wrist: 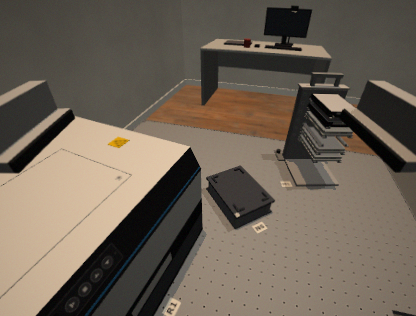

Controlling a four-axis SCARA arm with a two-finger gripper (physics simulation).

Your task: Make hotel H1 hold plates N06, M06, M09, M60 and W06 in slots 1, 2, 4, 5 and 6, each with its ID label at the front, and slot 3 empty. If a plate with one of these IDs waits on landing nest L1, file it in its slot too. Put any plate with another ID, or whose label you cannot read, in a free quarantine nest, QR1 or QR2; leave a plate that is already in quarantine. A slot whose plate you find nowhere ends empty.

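Observation:
Hotel H1 [295,125] stands at the right rear in the wrist view, with a handle on top and a small label at its foot, too small to read surely. A stack of plates [330,103] sits in it: a pale top surface over dark layers, with several light grey layers below. Their ID labels cannot be read, and slot occupancy cannot be told. My gripper [207,97] is open, its two fingers wide apart at the left and right edges, with no plate between them. L1, QR1 and QR2 cannot be identified in this view.
A large white and black instrument [150,200] fills the left, beside a label reading R1 [172,306]. A low dark nest block [240,192] with corner brackets stands between it and the hotel; its label [259,227] seems to read N6. A desk [210,75] with a monitor [286,22] stands behind.

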